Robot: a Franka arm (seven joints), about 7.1 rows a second.
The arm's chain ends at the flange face. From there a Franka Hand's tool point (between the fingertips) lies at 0.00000 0.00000 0.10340 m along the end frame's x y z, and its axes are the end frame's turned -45 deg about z.
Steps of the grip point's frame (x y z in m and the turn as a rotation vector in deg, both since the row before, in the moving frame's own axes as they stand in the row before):
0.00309 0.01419 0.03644 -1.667 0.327 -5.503
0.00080 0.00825 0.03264 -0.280 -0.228 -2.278
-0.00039 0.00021 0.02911 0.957 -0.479 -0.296
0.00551 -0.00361 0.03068 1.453 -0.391 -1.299
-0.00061 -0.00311 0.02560 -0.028 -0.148 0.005
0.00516 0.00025 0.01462 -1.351 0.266 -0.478
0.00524 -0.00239 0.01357 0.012 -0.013 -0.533
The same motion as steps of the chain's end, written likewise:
0.00960 0.00626 0.03649 -0.948 1.410 -5.503
0.00632 0.00462 0.03264 -0.359 0.037 -2.278
0.00171 0.00103 0.02913 0.338 -1.015 -0.296
0.00371 -0.00512 0.03072 0.751 -1.304 -1.299
-0.00248 -0.00199 0.02560 -0.124 -0.085 0.005
0.00176 -0.00485 0.01465 -0.767 1.143 -0.478
0.00205 -0.00540 0.01357 -0.001 -0.018 -0.533

